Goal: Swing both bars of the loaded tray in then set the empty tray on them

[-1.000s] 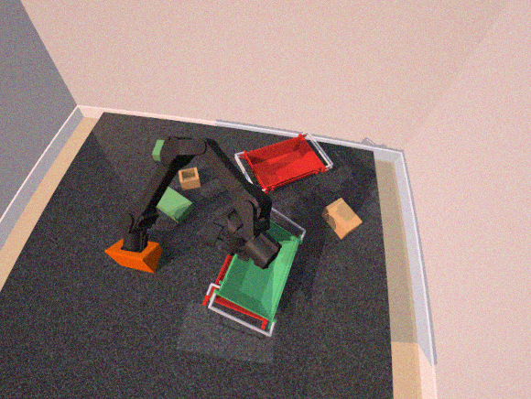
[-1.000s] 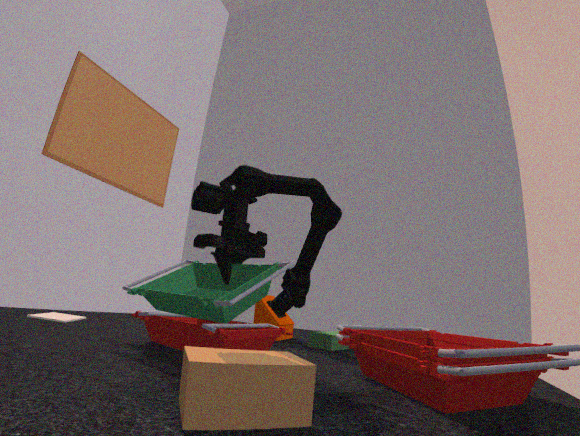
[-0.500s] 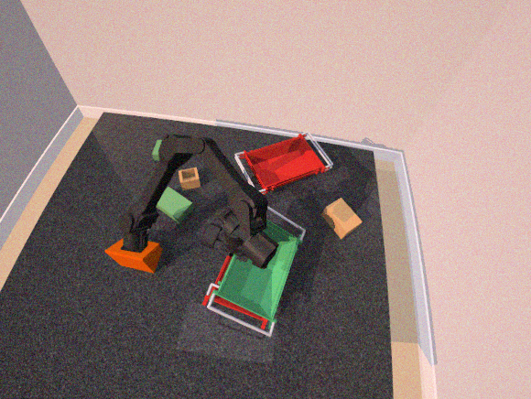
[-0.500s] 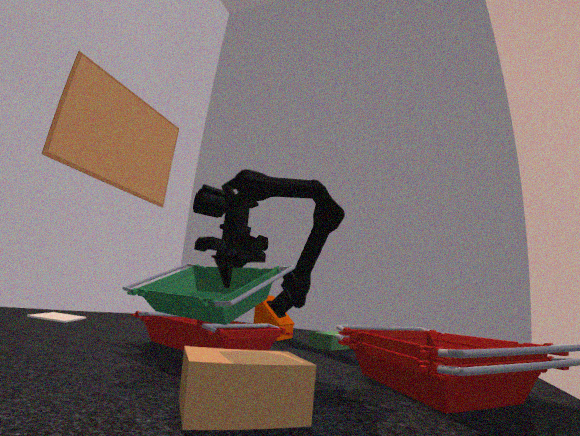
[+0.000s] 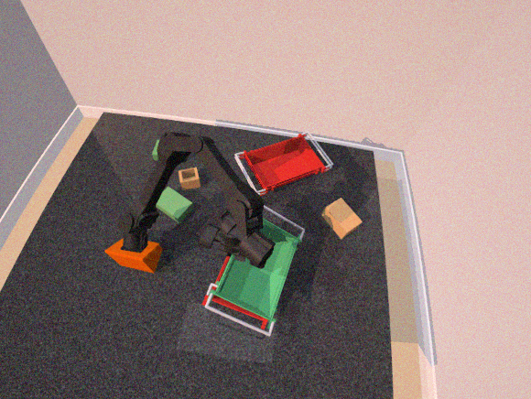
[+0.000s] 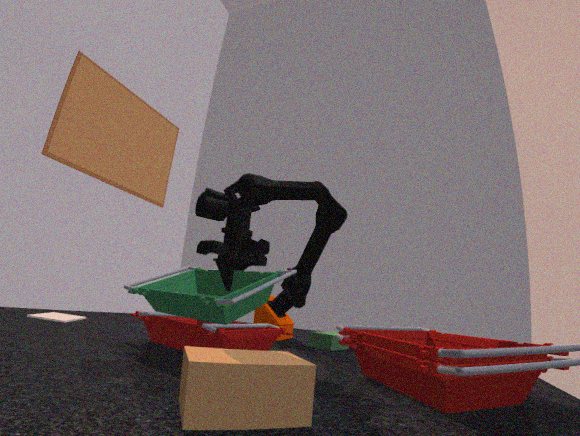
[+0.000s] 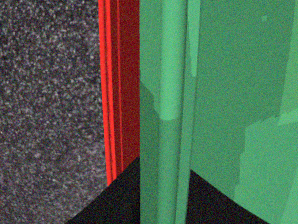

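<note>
Right now my gripper tip is 8 cm short of the green tray and 2 cm to the left of it. From my gripper tip the other things lie so: tan box (36 cm ahead, 22 cm to the left, 10 cm below).
</note>
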